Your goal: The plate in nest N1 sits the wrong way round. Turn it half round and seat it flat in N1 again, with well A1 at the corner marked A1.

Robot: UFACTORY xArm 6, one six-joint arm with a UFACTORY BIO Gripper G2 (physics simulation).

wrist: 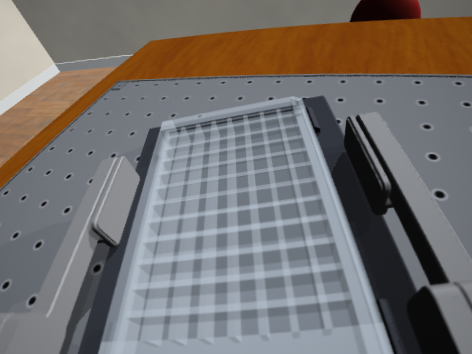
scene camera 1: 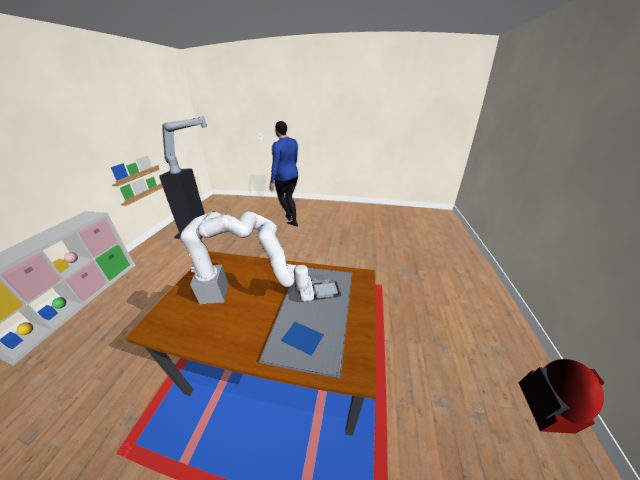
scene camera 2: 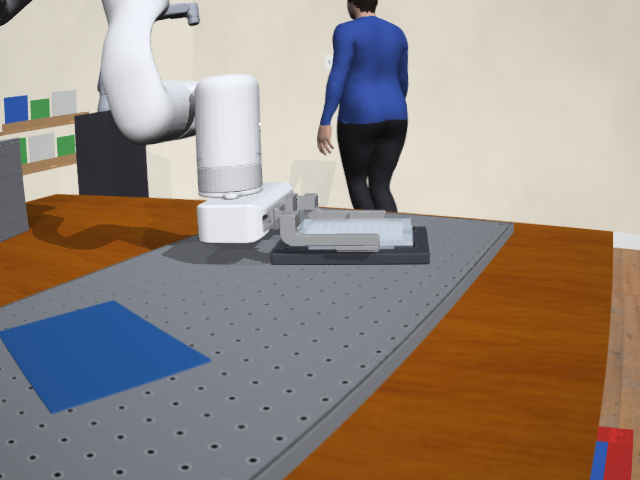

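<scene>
The clear well plate point(scene camera 1: 326, 288) point(scene camera 2: 356, 227) point(wrist: 240, 215) lies in the dark nest point(scene camera 2: 351, 258) point(wrist: 326, 114) and looks about level. My gripper point(scene camera 1: 324, 289) point(scene camera 2: 361, 227) point(wrist: 242, 184) is partly open and low over the nest, with one finger along each long side of the plate. In the wrist view a gap shows between each pad and the plate; the right gap looks wider. Nothing is held. The nest's near end is cut off in the wrist view. The A1 mark and the well letters cannot be read.
The nest stands on a grey perforated board point(scene camera 1: 315, 315) point(scene camera 2: 310, 310) point(wrist: 400, 95) on the wooden table point(scene camera 1: 206, 330) point(scene camera 2: 516, 310). A blue square point(scene camera 1: 302, 338) point(scene camera 2: 103, 353) lies on the board's front part. A person point(scene camera 1: 285, 160) point(scene camera 2: 369, 77) stands behind the table.
</scene>
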